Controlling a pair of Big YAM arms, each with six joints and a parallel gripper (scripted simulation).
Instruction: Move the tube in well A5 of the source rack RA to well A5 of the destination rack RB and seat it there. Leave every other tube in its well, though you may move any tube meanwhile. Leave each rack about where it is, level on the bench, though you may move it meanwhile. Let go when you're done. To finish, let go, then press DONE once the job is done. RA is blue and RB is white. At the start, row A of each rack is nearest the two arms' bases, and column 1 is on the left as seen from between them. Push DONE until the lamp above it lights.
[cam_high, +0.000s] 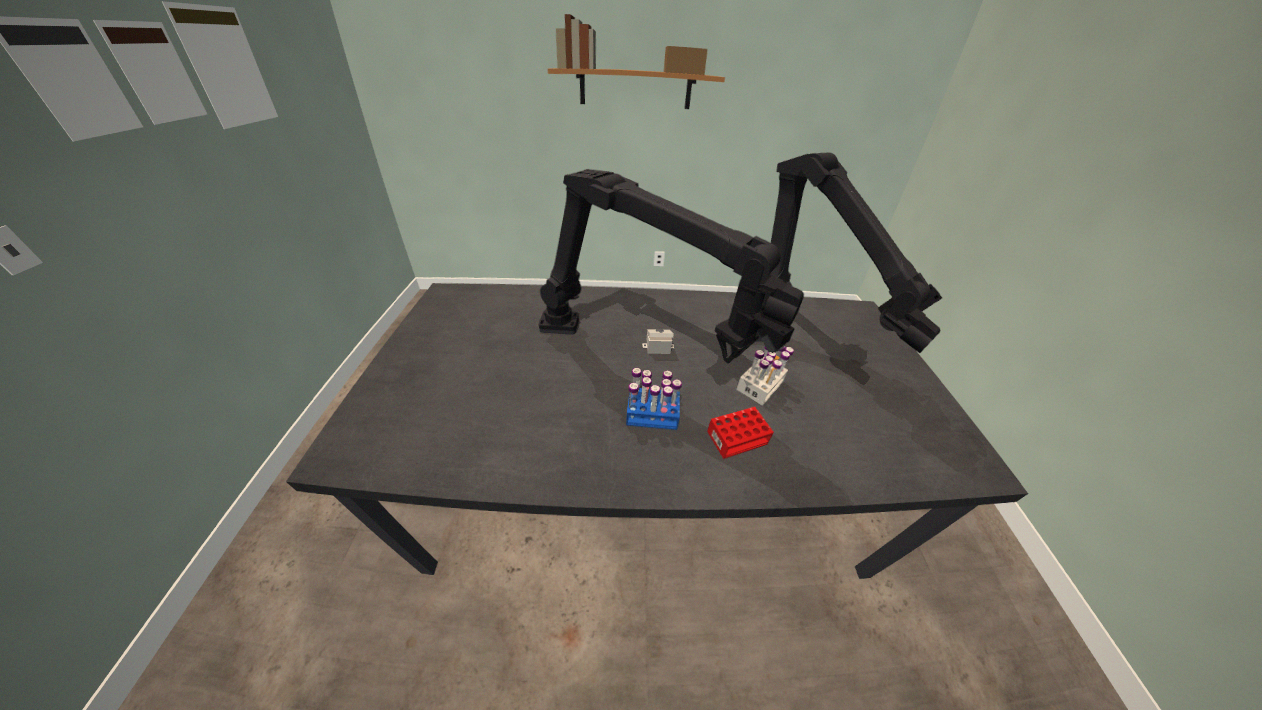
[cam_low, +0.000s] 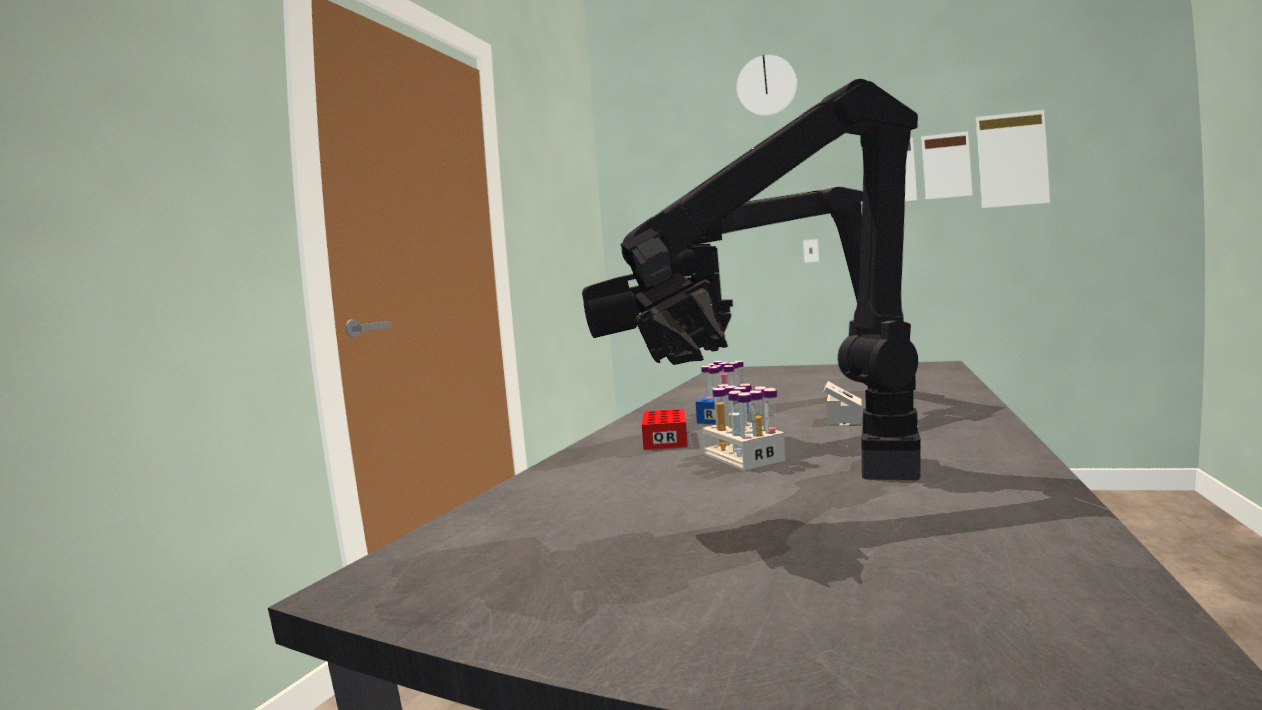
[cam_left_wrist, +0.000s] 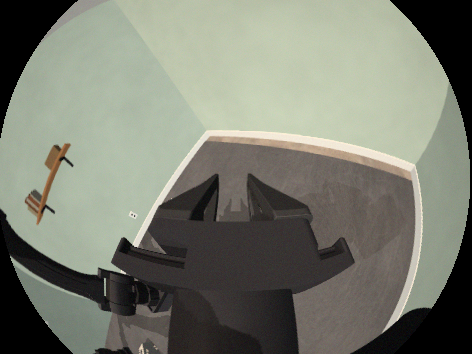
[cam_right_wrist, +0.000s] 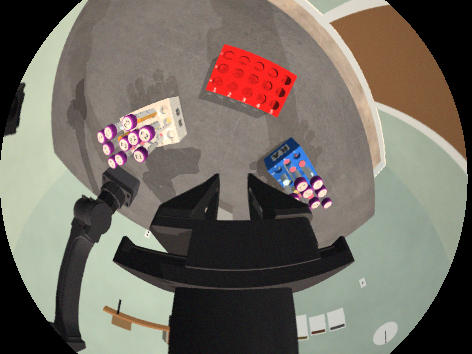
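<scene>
Now: right hand 220 mm to the left of the tube and 120 mm above it. Also, from my right hand: red rack: 160 mm below, 90 mm ahead, 40 mm to the left; white rack: 160 mm below, 150 mm to the left, 90 mm behind; rack RA: 170 mm to the right, 160 mm below, 30 mm ahead.
</scene>
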